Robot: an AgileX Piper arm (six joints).
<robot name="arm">
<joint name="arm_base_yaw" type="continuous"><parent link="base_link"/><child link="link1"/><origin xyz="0.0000 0.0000 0.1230"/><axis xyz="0 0 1"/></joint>
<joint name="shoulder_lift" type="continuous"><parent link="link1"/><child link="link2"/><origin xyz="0.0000 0.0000 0.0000"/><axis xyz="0 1 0"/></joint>
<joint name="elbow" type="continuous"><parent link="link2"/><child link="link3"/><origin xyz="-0.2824 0.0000 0.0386"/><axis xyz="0 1 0"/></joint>
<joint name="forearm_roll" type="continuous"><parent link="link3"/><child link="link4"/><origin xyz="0.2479 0.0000 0.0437"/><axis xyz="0.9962 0 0.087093"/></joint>
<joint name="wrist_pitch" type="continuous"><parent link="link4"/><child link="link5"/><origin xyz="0.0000 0.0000 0.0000"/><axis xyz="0 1 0"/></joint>
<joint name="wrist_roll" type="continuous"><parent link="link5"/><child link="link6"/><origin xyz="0.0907 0.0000 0.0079"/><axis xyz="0.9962 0 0.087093"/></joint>
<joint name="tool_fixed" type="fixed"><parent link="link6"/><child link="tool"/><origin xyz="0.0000 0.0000 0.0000" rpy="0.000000 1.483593 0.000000"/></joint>
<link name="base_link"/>
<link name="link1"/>
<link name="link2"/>
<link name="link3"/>
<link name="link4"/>
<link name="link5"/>
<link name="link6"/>
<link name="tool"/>
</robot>
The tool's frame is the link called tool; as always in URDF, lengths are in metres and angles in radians. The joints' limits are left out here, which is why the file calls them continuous.
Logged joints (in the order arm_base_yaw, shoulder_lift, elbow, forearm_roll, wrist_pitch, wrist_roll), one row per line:
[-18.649 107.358 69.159 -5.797 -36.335 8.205]
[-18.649 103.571 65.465 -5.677 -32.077 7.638]
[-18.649 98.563 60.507 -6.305 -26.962 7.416]
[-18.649 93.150 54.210 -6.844 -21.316 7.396]
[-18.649 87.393 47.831 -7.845 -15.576 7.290]
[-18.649 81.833 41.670 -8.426 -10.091 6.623]
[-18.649 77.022 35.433 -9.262 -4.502 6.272]
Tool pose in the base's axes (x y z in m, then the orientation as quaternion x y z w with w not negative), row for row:
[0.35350 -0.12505 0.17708 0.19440 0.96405 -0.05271 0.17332]
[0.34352 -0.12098 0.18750 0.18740 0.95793 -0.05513 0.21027]
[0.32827 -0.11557 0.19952 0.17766 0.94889 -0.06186 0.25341]
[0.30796 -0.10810 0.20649 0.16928 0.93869 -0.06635 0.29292]
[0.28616 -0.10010 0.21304 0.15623 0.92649 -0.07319 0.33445]
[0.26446 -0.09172 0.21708 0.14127 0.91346 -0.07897 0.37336]
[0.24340 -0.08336 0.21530 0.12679 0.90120 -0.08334 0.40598]
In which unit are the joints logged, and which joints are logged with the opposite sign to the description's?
The joints are logged in degrees. Opposite sign: elbow, wrist_pitch.
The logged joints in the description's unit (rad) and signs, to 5 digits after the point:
[-0.32549 1.87375 -1.20705 -0.10118 0.63417 0.14320]
[-0.32549 1.80765 -1.14258 -0.09908 0.55985 0.13331]
[-0.32549 1.72025 -1.05605 -0.11004 0.47058 0.12943]
[-0.32549 1.62577 -0.94614 -0.11945 0.37203 0.12908]
[-0.32549 1.52530 -0.83481 -0.13692 0.27185 0.12723]
[-0.32549 1.42826 -0.72728 -0.14706 0.17612 0.11559]
[-0.32549 1.34429 -0.61842 -0.16165 0.07857 0.10947]

